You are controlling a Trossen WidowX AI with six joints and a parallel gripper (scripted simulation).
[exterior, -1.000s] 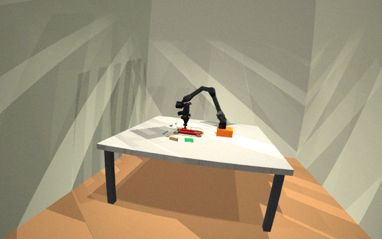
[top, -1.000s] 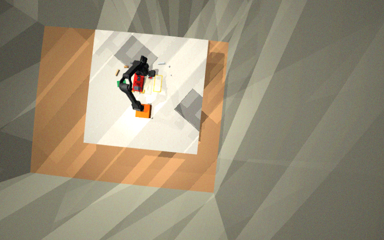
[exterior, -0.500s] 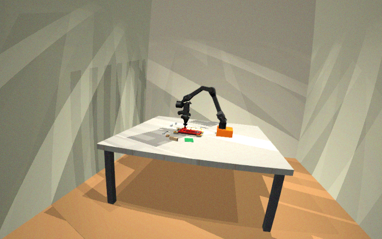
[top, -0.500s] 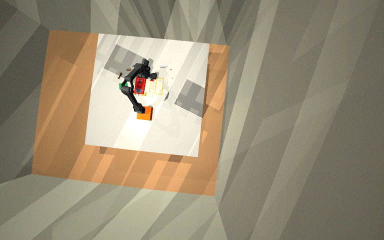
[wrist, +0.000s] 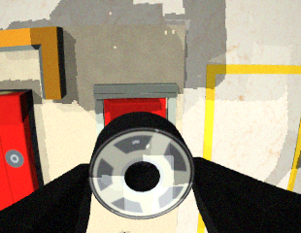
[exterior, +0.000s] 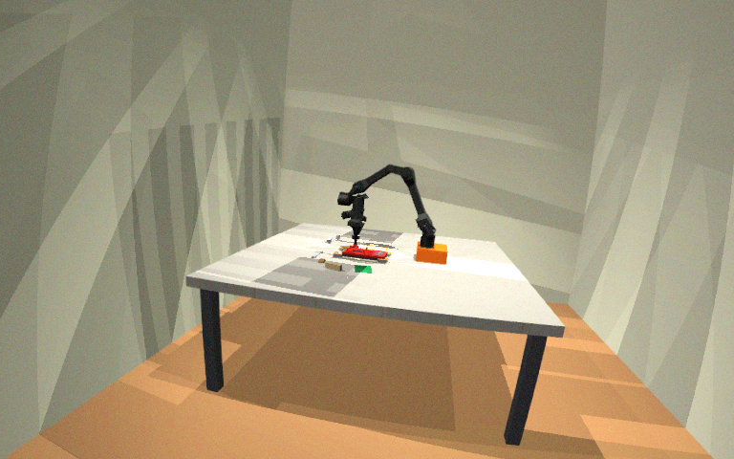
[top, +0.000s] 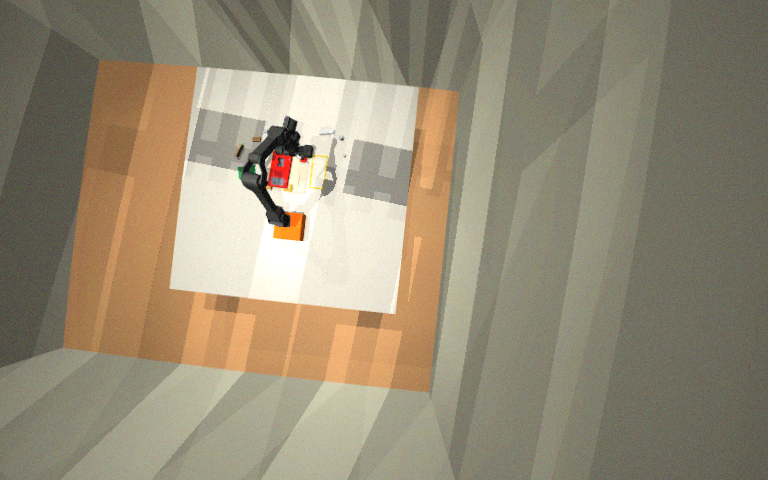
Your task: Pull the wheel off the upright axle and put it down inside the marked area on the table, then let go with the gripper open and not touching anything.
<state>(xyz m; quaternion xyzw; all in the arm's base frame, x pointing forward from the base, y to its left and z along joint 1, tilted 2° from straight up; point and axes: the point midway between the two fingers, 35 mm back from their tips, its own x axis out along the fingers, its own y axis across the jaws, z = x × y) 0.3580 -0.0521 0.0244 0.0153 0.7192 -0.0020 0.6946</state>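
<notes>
My gripper tip is now 3 cm above the upright axle. Round my gripper tip: wheel: right at my gripper tip; green patch: 9 cm behind, 32 cm to the left, 6 cm below.
</notes>
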